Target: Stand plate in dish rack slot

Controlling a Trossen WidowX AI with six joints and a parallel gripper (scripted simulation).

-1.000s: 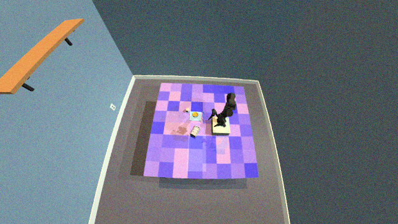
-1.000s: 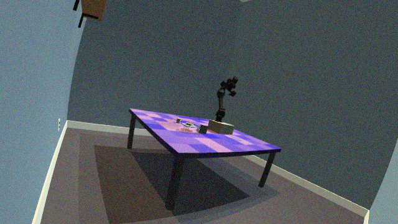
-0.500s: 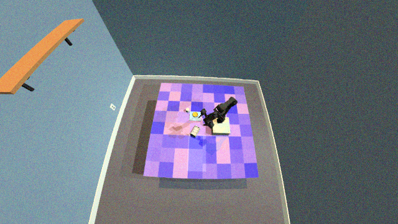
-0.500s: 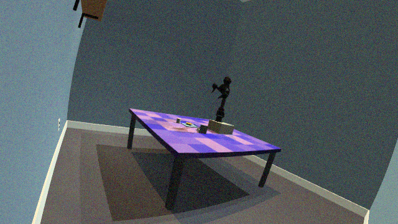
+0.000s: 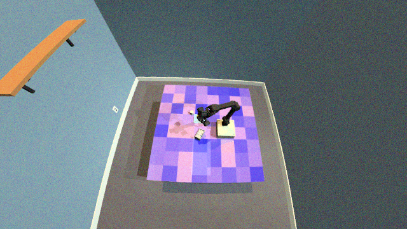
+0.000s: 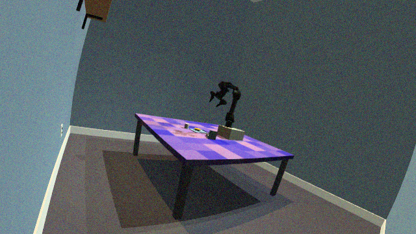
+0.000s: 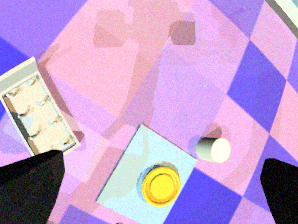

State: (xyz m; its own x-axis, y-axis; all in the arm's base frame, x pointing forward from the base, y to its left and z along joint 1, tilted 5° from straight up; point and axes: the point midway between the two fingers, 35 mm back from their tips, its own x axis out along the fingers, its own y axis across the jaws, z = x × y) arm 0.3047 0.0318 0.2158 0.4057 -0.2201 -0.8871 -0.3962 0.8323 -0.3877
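Right now the plate is 20 mm behind my gripper tip, 160 mm to the right of it and 290 mm below it. The rest, counted from my gripper tip: light blue square mat: 20 mm behind, 140 mm to the right, 300 mm below; then small cup: 80 mm ahead, 220 mm to the right, 280 mm below; then dish rack: 10 mm behind, 70 mm to the left, 280 mm below.
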